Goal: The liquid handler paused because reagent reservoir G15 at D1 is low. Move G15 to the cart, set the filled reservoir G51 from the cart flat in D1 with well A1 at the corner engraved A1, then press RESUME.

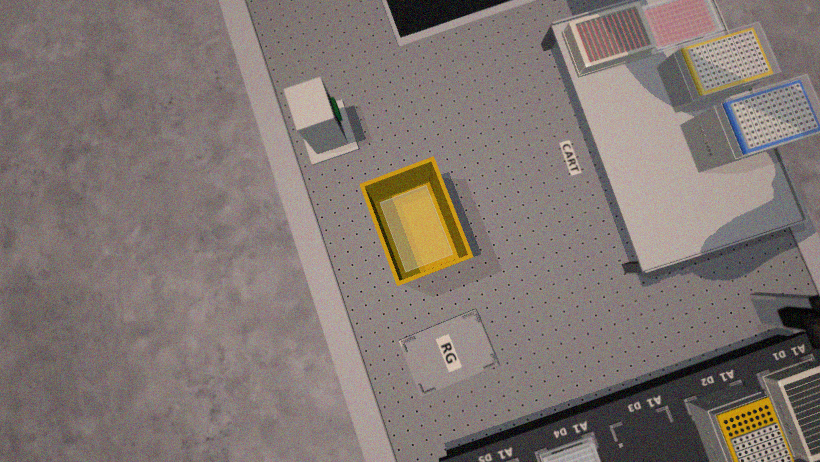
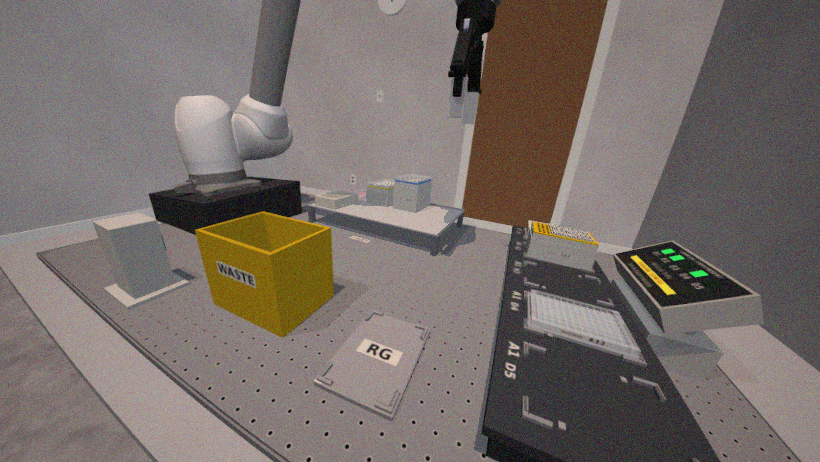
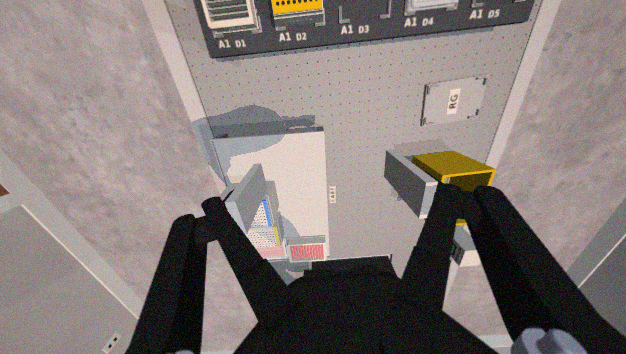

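Where they show: gripper, fingertip midpoint: [image 2: 462, 120] [image 3: 323, 170]; arm's base, link origin: [image 2: 221, 187].
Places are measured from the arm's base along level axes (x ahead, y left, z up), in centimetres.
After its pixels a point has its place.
A pale reservoir with parallel troughs [image 1: 806, 407] {z -0.9, x 97.5, y 27.6 cm} [image 3: 230, 12] {z -2.3, x 94.7, y 28.8 cm} sits in D1 on the dark deck [image 1: 659, 439] {z -3.4, x 96.7, y 5.7 cm} [image 3: 325, 37] {z -3.4, x 90.1, y 11.2 cm}; its label is not readable. A similar reservoir with red liquid [image 1: 613, 37] {z -0.4, x 33.3, y 19.3 cm} [image 2: 334, 199] {z -0.2, x 36.8, y 13.2 cm} [image 3: 307, 251] {z -1.1, x 32.5, y 19.2 cm} stands on the cart [image 1: 659, 189] {z -3.4, x 59.4, y 19.4 cm} [image 2: 390, 220] {z -3.4, x 56.1, y 14.7 cm} [image 3: 300, 175] {z -3.4, x 59.8, y 19.1 cm}, at its corner nearest the robot base; its label is not readable either. My gripper [image 2: 462, 107] {z 23.7, x 73.3, y 13.8 cm} [image 3: 323, 170] {z 23.7, x 73.3, y 13.8 cm} is wide open and empty, high above the cart area and away from both reservoirs. The control panel [image 2: 685, 275] {z 3.8, x 114.1, y 1.6 cm} shows green squares and a yellow bar; RESUME is not legible.
The cart also holds a pink plate [image 1: 682, 22] {z -2.2, x 33.4, y 32.7 cm}, a yellow-rimmed tip box [image 1: 728, 60] {z 3.7, x 43.8, y 32.1 cm} and a blue-rimmed one [image 1: 771, 117] [image 2: 413, 195]. A yellow tip box [image 1: 751, 424] {z 2.7, x 95.3, y 16.3 cm} [image 2: 565, 243] {z 1.5, x 99.2, y 12.2 cm} stands in D2, a clear plate [image 2: 585, 327] {z -2.2, x 100.2, y -10.5 cm} in D4. The tall waste bin [image 2: 304, 286] {z -3.4, x 61.7, y -21.3 cm} [image 3: 450, 162] {z -2.0, x 61.6, y -20.4 cm} stands near the RG plate [image 1: 476, 332] {z -8.6, x 73.8, y -16.2 cm}.
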